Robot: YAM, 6 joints.
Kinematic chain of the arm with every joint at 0, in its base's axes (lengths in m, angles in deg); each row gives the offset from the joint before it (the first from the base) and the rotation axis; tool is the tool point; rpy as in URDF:
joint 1: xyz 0 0 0.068 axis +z
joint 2: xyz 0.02 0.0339 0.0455 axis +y
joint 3: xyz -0.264 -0.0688 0 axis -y
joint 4: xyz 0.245 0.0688 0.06 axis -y
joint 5: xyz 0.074 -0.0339 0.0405 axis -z
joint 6: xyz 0.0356 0 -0.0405 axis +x
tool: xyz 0 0 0 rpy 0 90 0
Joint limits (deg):
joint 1: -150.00..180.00
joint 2: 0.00..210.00
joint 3: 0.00..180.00
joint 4: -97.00..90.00
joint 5: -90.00..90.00
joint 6: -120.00..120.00
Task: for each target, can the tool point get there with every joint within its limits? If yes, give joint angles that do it. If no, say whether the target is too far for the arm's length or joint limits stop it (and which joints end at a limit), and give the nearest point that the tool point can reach.
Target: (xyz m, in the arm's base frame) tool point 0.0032 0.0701 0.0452
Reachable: yes | joints 86.62 146.05 27.82 -76.85 -1.57 -75.60
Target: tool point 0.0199 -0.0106 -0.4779
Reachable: no: joint limits stop it (at a limit: joint 2) | nearest point 0.0784 -0.0418 -0.3432 | short by 0.150 m
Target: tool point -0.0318 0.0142 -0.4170
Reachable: no: joint limits stop it (at a limit: joint 2) | nearest point -0.0708 0.0316 -0.3373 | short by 0.090 m
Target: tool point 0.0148 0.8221 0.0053
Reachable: no: too far | nearest point 0.0115 0.6401 0.0298 | short by 0.184 m
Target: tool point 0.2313 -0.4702 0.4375
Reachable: yes | joints -60.08 143.24 156.29 25.18 73.10 20.11
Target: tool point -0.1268 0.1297 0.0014
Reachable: yes | joints 126.37 117.05 23.54 0.41 -45.07 24.51
